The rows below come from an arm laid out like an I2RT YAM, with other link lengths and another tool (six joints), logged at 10 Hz.
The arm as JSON. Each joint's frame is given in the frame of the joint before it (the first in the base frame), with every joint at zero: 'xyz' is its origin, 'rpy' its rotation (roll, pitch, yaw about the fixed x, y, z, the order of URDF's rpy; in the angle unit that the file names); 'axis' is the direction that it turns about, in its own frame. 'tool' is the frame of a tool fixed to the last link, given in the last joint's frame.
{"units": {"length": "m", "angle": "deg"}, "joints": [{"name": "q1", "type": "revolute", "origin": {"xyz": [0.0, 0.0, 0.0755], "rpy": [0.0, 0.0, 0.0]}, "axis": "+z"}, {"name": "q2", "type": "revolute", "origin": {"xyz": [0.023, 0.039, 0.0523], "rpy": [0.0, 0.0, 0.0]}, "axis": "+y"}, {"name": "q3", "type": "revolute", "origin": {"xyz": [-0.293, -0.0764, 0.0], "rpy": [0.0, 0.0, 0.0]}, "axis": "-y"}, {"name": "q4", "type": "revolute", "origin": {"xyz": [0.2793, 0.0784, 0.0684], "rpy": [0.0, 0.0, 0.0]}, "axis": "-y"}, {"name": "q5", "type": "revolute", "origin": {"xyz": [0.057, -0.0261, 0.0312], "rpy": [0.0, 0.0, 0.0]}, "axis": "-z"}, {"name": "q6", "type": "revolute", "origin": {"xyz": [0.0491, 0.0, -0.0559], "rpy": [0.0, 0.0, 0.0]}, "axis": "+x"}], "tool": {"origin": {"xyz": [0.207, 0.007, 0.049], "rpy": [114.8, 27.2, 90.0]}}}
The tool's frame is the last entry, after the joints.
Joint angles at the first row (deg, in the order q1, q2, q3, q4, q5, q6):
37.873, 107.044, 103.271, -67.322, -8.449, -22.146
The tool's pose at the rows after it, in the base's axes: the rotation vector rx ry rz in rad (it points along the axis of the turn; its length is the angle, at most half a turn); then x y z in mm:
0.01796 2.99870 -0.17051 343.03 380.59 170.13
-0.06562 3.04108 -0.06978 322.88 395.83 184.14
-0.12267 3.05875 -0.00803 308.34 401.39 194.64
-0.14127 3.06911 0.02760 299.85 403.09 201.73
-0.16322 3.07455 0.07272 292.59 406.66 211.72
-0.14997 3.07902 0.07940 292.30 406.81 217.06
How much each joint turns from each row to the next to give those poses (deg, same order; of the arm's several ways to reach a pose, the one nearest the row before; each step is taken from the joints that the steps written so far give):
0.886, 0.885, 0.787, -1.140, -0.856, -1.490
0.175, -0.437, 0.881, -1.231, -5.093, -1.671
0.002, -1.053, -0.261, -0.704, -2.995, -1.408
-0.001, -0.966, -0.439, -0.353, -1.585, -0.267
0.000, -0.707, 0.260, -0.441, -1.762, -0.352
0.000, -0.001, 0.967, -0.790, -0.176, 0.613

